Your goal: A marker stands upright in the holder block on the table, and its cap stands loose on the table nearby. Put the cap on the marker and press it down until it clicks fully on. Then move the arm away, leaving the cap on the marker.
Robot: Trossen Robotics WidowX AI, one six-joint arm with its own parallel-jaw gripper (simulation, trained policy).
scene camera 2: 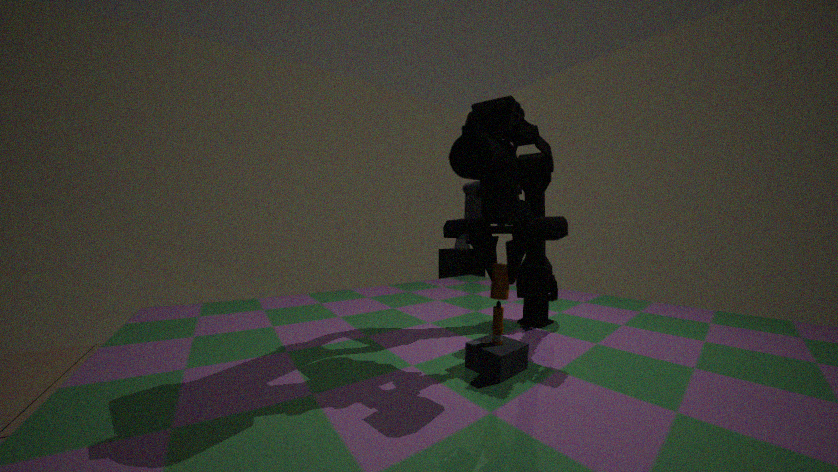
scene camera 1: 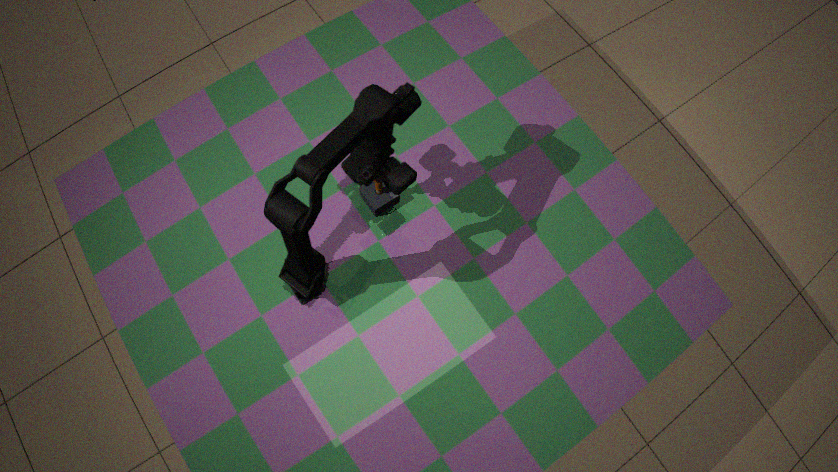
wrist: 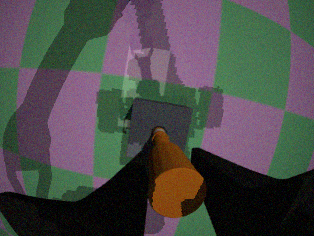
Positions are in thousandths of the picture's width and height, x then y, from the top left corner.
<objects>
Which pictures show my gripper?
Scene camera 2, scene camera 1 and the wrist view: all of them.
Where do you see an orange cap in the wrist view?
562, 803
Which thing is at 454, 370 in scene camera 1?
My gripper.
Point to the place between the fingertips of my gripper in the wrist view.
540, 663
</objects>
